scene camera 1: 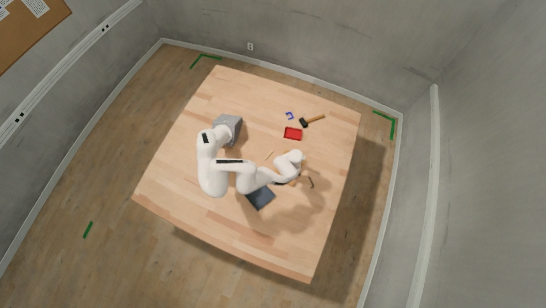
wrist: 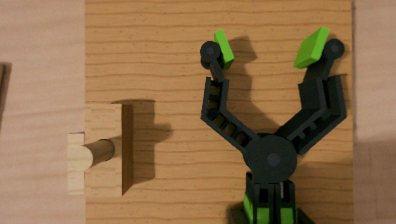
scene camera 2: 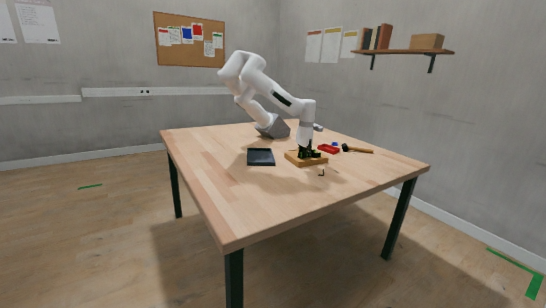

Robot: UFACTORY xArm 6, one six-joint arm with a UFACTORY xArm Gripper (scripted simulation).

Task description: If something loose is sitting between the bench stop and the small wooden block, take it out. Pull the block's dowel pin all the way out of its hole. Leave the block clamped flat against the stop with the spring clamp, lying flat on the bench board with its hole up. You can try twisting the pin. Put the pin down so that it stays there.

Scene:
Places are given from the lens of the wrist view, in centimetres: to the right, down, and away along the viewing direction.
dowel pin (wrist: pixel 80 158): -5, 2, 11
bench stop (wrist: pixel 152 62): -3, -3, 16
The marked spots on the bench stop and the dowel pin are 7 cm apart.

